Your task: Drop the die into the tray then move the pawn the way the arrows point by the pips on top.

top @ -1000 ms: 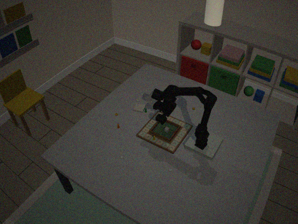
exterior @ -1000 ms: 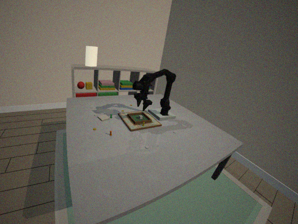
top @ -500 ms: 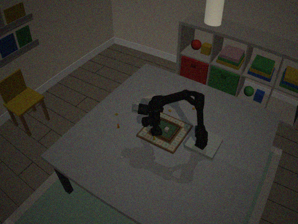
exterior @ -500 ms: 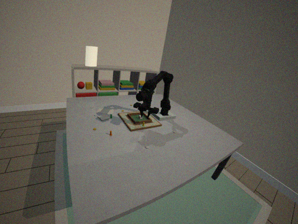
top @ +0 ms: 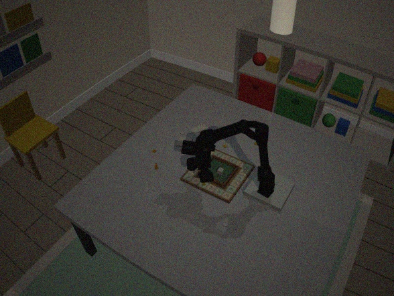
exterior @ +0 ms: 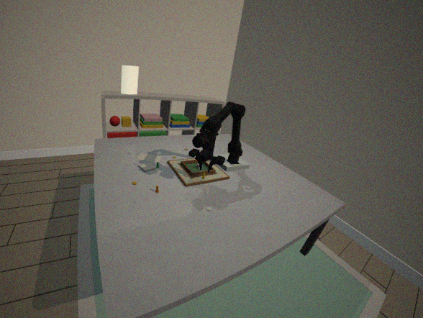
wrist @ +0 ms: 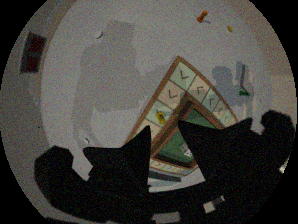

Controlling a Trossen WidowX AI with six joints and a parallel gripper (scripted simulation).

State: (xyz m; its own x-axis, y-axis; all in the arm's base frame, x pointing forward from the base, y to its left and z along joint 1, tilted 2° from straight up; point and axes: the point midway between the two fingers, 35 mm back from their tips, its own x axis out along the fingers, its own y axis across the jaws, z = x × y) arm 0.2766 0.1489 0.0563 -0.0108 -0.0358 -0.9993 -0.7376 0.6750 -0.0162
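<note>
The yellow pawn lies 30 mm below my gripper tip. The rest, counted from my gripper tip: green dice tray 110 mm to the right, 50 mm below, 10 mm behind; then green pawn 220 mm ahead, 180 mm to the right, 40 mm below; then orange pawn 270 mm ahead, 70 mm to the left, 40 mm below.
</note>
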